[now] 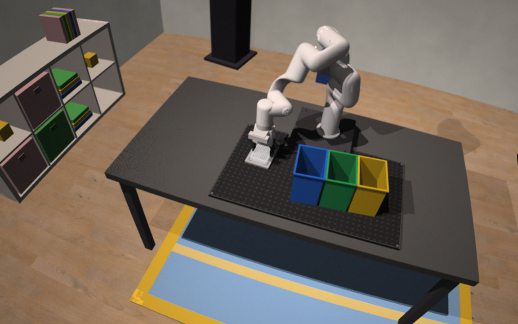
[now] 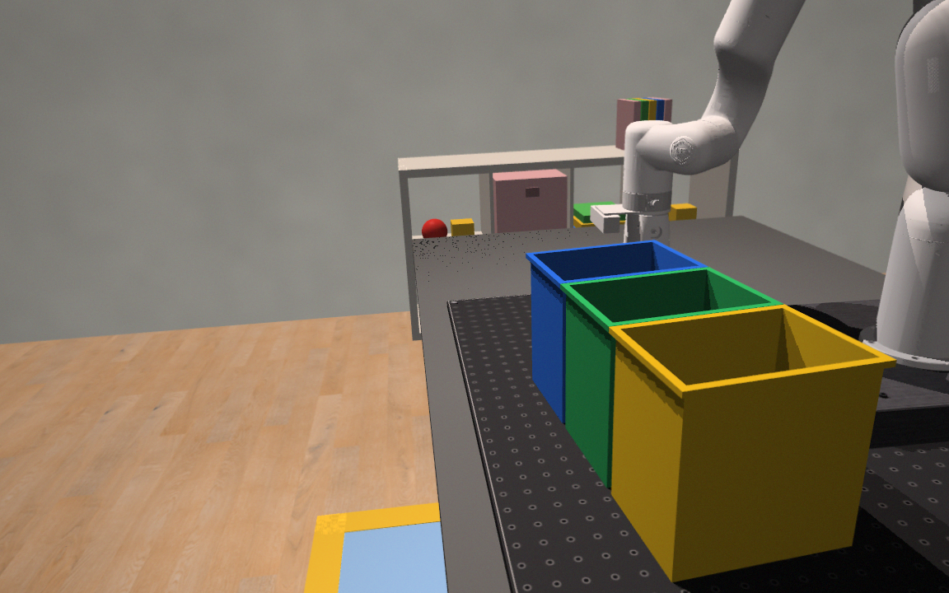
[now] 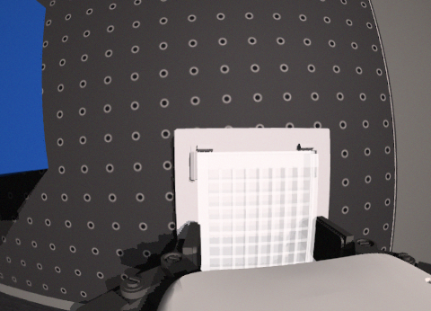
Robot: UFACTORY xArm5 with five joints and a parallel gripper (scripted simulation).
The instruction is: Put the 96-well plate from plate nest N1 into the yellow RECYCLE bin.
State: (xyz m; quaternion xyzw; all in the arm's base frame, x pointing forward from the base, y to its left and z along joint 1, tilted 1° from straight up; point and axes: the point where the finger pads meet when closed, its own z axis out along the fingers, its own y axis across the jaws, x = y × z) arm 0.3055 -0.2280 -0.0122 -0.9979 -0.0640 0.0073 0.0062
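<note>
The white 96-well plate is 10 mm below my hand. Round my hand: blue bin (90 mm ahead, 270 mm to the left, 60 mm above); green bin (50 mm ahead, 400 mm to the left, 60 mm above); plate nest (20 mm below).
</note>
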